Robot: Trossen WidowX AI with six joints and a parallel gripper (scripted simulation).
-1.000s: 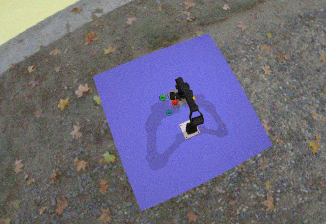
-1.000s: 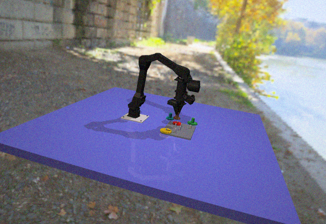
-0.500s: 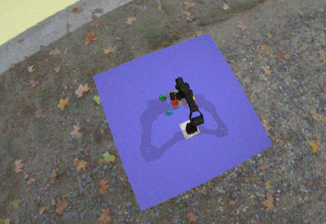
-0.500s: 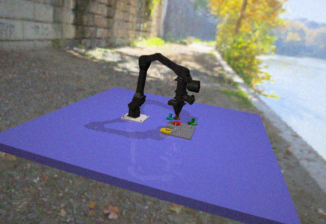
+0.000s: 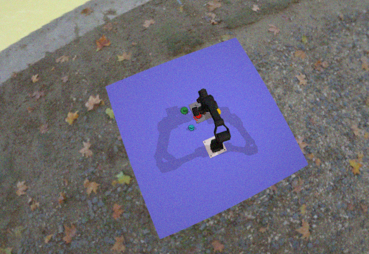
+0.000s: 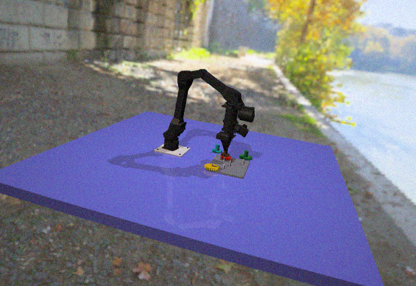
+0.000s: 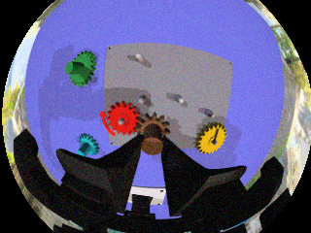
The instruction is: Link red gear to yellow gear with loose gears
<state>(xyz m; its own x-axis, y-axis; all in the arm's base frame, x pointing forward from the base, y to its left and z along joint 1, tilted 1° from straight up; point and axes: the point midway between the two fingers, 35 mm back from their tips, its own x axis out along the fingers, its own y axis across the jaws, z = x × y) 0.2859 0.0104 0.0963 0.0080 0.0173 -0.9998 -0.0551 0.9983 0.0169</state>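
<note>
My gripper tip is 5 cm above the red gear, 4 cm to the right of it and 1 cm past it. Also, from my gripper tip: teal gear (12 cm to the left, 9 cm behind, 5 cm below); then yellow gear (11 cm to the right, 5 cm below, 2 cm behind); then brown gear (1 cm below).
</note>
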